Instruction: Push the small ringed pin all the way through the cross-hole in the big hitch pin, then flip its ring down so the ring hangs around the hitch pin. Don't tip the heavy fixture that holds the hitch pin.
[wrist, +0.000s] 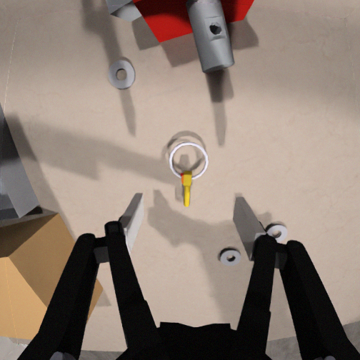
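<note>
The small pin (187, 190) has a yellow shank and block and lies on the table near the middle of the wrist view, its shank pointing down the view. Its pale ring (171, 160) is on the upper side, toward the hitch pin. The big grey hitch pin (216, 50) sticks out from the red fixture (165, 25) at the top, with its dark cross-hole (215, 28) facing the camera. My gripper (188, 206) is open and empty. Its two fingertips stand on either side of the pin's shank, well apart from it, and appear above the table.
A grey washer (128, 75) lies left of the hitch pin. Two more washers (230, 257) (282, 233) lie near the right finger. A tan box (30, 285) stands at the lower left, with a grey object (15, 185) above it at the left edge.
</note>
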